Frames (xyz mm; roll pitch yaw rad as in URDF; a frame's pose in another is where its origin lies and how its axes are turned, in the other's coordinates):
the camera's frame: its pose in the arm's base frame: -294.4 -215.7 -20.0 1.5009 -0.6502 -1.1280
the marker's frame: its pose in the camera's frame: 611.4 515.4 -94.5 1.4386 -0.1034 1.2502
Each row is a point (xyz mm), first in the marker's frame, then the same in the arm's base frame.
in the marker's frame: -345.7 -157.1 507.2
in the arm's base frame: 242.1 -832.9 600.9
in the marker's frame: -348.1 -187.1 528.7
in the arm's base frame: 276.7 -844.1 608.0
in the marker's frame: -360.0 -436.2 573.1
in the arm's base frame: 526.9 -812.5 631.8
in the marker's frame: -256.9 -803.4 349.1
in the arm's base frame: 798.9 -468.5 689.5
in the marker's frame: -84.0 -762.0 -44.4
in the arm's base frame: 626.4 -74.3 725.1
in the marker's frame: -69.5 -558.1 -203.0
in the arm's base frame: 388.7 12.7 671.5
